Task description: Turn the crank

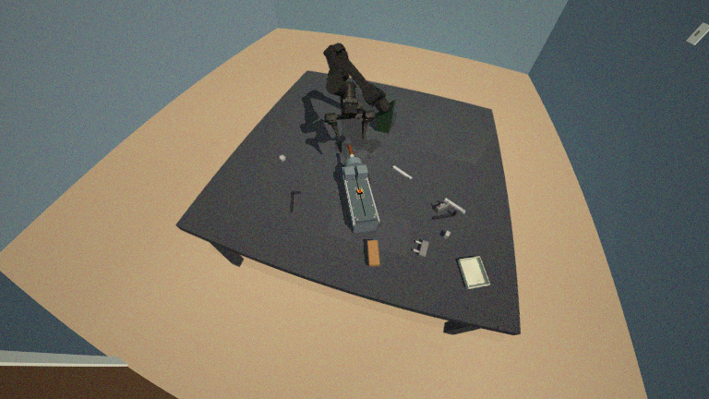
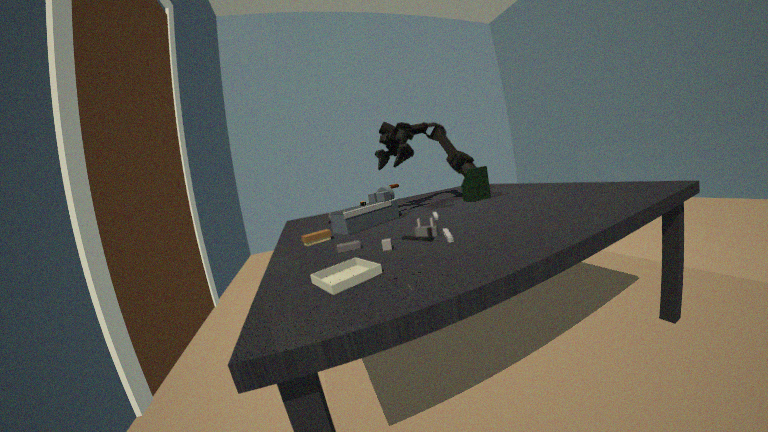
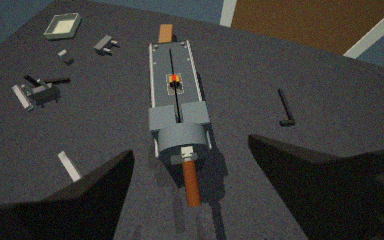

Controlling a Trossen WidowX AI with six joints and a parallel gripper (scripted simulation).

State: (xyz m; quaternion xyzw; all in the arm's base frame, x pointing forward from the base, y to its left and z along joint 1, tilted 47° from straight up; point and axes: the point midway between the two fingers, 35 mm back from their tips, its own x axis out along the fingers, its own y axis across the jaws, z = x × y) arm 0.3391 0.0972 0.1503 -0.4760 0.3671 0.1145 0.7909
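Now: the crank 1 cm behind my gripper tip and 9 cm below it. The rest, counted from my gripper tip: orange crank handle (2 cm behind, 1 cm to the right, 8 cm below); then red pointer (13 cm ahead, 10 cm to the left, 12 cm below); then orange block (31 cm ahead, 22 cm to the left, 19 cm below).
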